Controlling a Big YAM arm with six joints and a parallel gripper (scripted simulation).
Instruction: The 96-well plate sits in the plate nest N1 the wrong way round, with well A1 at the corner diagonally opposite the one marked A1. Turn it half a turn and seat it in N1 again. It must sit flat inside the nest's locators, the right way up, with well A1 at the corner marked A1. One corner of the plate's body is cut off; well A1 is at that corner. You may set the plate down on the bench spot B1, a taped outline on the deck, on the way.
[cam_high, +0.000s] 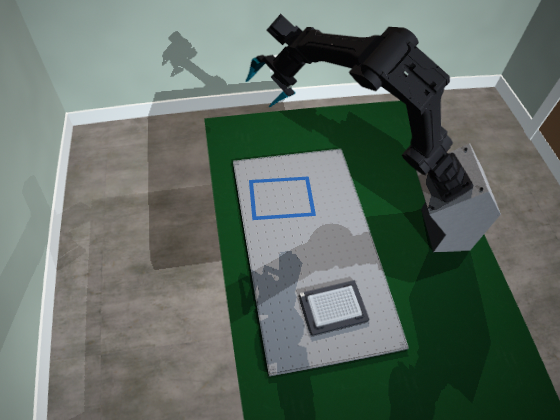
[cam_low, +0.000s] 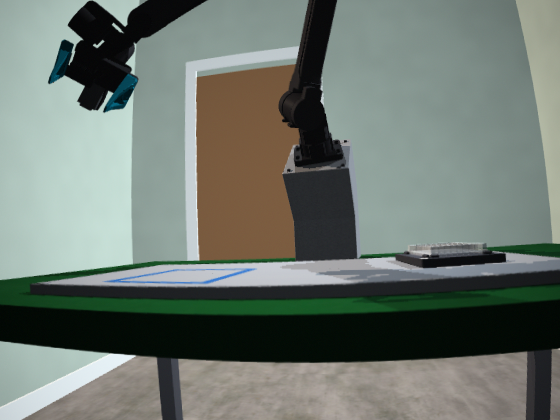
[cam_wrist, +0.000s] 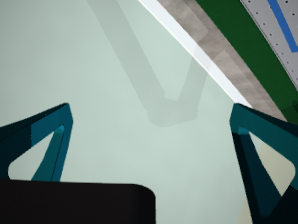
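Now: the 96-well plate 80 mm behind my hand, 560 mm to the left of it and 270 mm below it. Also, from my hand: plate nest N1 (80 mm behind, 560 mm to the left, 280 mm below); A1 label (500 mm to the left, 280 mm below).
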